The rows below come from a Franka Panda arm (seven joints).
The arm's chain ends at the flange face. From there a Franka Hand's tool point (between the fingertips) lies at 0.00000 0.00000 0.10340 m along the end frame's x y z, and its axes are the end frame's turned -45 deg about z.
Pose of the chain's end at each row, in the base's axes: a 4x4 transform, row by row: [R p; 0 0 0 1], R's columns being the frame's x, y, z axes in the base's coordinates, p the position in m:
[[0.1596 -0.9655 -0.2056 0.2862], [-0.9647 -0.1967 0.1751 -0.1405], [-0.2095 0.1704 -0.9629 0.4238], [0 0 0 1]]
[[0.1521 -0.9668 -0.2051 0.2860], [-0.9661 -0.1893 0.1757 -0.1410], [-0.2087 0.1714 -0.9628 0.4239], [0 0 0 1]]
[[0.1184 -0.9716 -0.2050 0.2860], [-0.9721 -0.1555 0.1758 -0.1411], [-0.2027 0.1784 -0.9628 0.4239], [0 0 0 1]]
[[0.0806 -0.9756 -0.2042 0.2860], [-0.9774 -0.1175 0.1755 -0.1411], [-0.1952 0.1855 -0.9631 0.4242], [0 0 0 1]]
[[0.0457 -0.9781 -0.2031 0.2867], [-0.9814 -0.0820 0.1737 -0.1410], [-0.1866 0.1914 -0.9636 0.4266], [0 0 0 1]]
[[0.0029 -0.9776 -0.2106 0.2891], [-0.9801 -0.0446 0.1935 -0.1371], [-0.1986 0.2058 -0.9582 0.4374], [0 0 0 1]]
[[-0.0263 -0.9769 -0.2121 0.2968], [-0.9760 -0.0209 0.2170 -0.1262], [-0.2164 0.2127 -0.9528 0.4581], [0 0 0 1]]
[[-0.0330 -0.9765 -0.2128 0.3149], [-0.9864 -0.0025 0.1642 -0.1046], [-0.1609 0.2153 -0.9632 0.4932], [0 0 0 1]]
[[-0.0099 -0.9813 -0.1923 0.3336], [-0.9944 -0.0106 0.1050 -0.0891], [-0.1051 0.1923 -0.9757 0.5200], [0 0 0 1]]
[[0.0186 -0.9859 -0.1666 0.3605], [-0.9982 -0.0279 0.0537 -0.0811], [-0.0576 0.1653 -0.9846 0.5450], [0 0 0 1]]
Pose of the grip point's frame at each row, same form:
[[0.7956 -0.5699 -0.2056 0.2649], [-0.5431 -0.8212 0.1751 -0.1224], [-0.2686 -0.0276 -0.9629 0.3242], [0 0 0 1]]
[[0.7912 -0.5761 -0.2051 0.2648], [-0.5493 -0.8170 0.1757 -0.1228], [-0.2688 -0.0264 -0.9628 0.3243], [0 0 0 1]]
[[0.7707 -0.6033 -0.2050 0.2648], [-0.5774 -0.7973 0.1758 -0.1229], [-0.2695 -0.0172 -0.9628 0.3243], [0 0 0 1]]
[[0.7468 -0.6329 -0.2042 0.2649], [-0.6080 -0.7742 0.1755 -0.1230], [-0.2692 -0.0069 -0.9631 0.3246], [0 0 0 1]]
[[0.7239 -0.6593 -0.2031 0.2657], [-0.6360 -0.7519 0.1737 -0.1230], [-0.2673 0.0034 -0.9636 0.3270], [0 0 0 1]]
[[0.6933 -0.6892 -0.2106 0.2673], [-0.6615 -0.7246 0.1935 -0.1171], [-0.2860 0.0051 -0.9582 0.3383], [0 0 0 1]]
[[0.6722 -0.7094 -0.2121 0.2749], [-0.6754 -0.7049 0.2170 -0.1038], [-0.3034 -0.0026 -0.9528 0.3596], [0 0 0 1]]
[[0.6672 -0.7138 -0.2128 0.2929], [-0.6957 -0.6993 0.1642 -0.0876], [-0.2660 0.0385 -0.9632 0.3936], [0 0 0 1]]
[[0.6869 -0.7009 -0.1923 0.3137], [-0.6957 -0.7106 0.1050 -0.0782], [-0.2103 0.0617 -0.9757 0.4191], [0 0 0 1]]
[[0.7103 -0.6840 -0.1666 0.3433], [-0.6861 -0.7256 0.0537 -0.0755], [-0.1576 0.0762 -0.9846 0.4432], [0 0 0 1]]

